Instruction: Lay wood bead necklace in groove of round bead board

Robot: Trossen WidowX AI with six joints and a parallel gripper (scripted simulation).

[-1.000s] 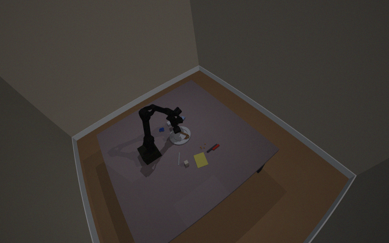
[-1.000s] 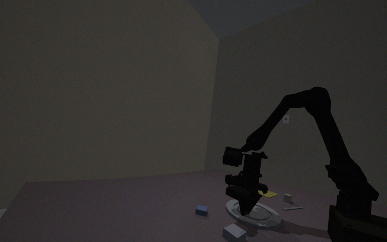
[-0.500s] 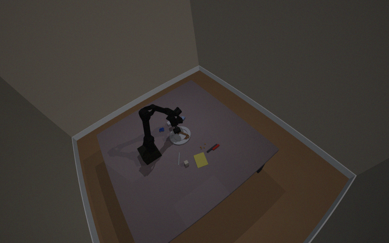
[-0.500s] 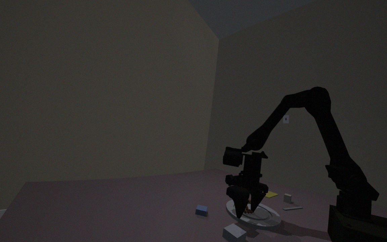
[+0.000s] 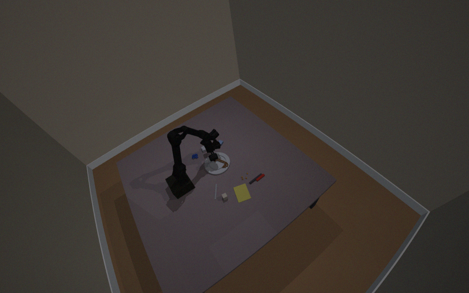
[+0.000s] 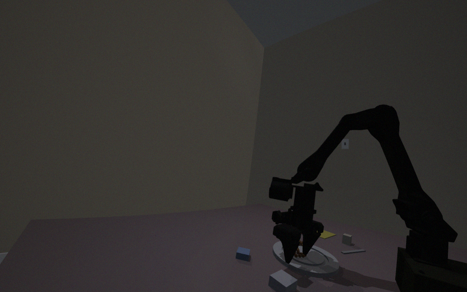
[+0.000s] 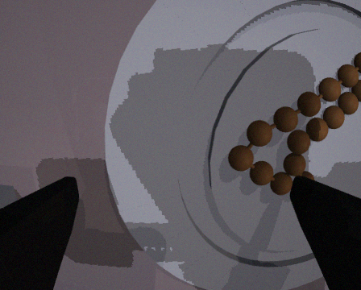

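My gripper tip is 70 mm to the left of the round bead board, 10 mm past it and 10 mm above it. Also, from my gripper tip: grey block 120 mm to the left, 10 mm below; then blue block 130 mm ahead, 70 mm to the left, 10 mm below; then thin stick 250 mm to the right, 160 mm behind, 20 mm below.
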